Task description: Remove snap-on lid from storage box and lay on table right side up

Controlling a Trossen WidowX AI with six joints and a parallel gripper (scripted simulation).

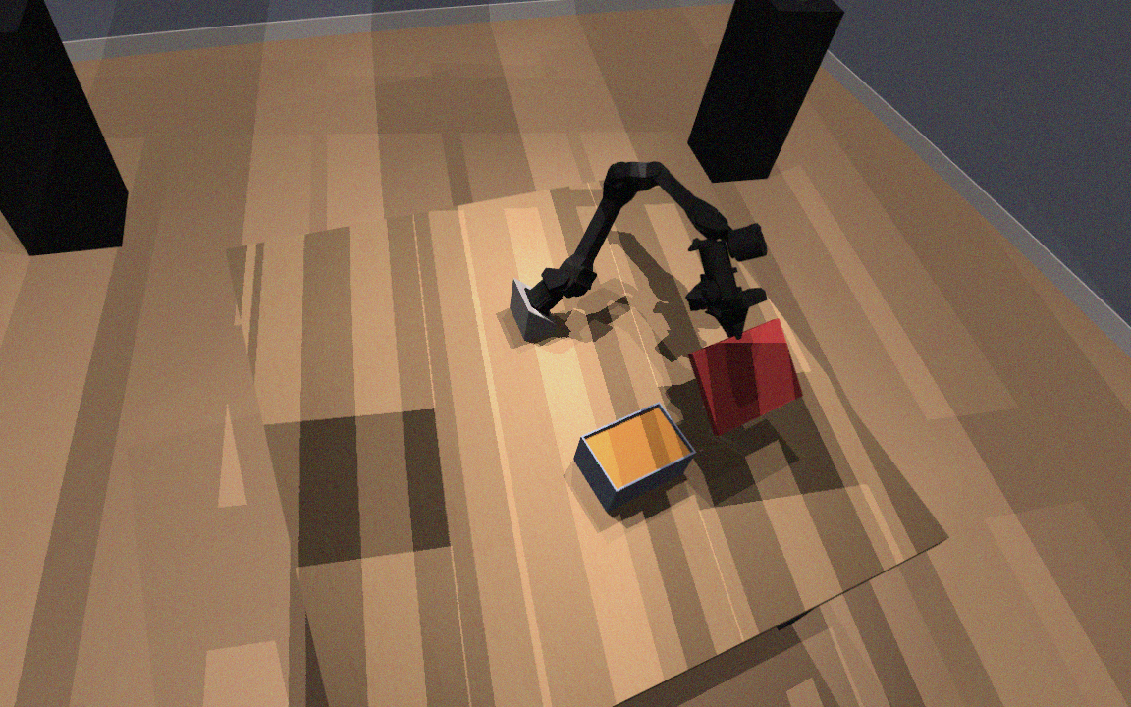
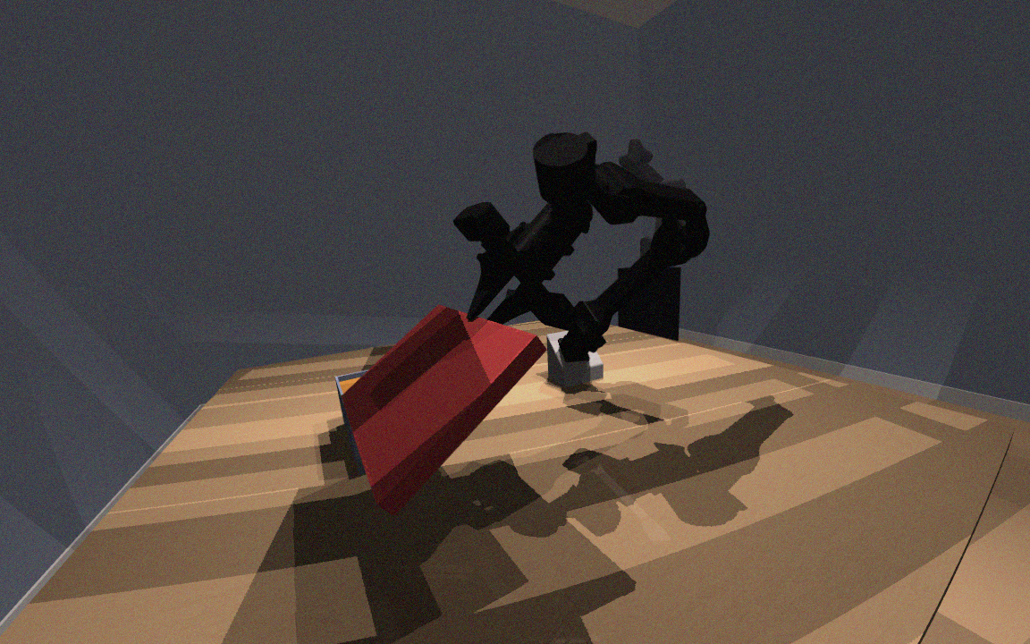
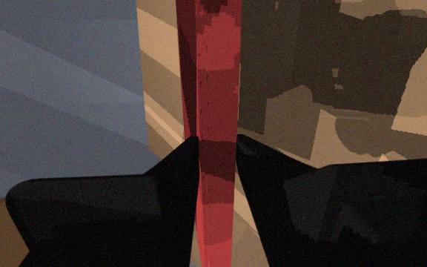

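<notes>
Right now the red lid is 7 cm ahead of my gripper tip, 4 cm below it and 2 cm to the left of it. The rest, counted from my gripper tip: storage box: 24 cm to the right, 18 cm below, 13 cm ahead.
</notes>
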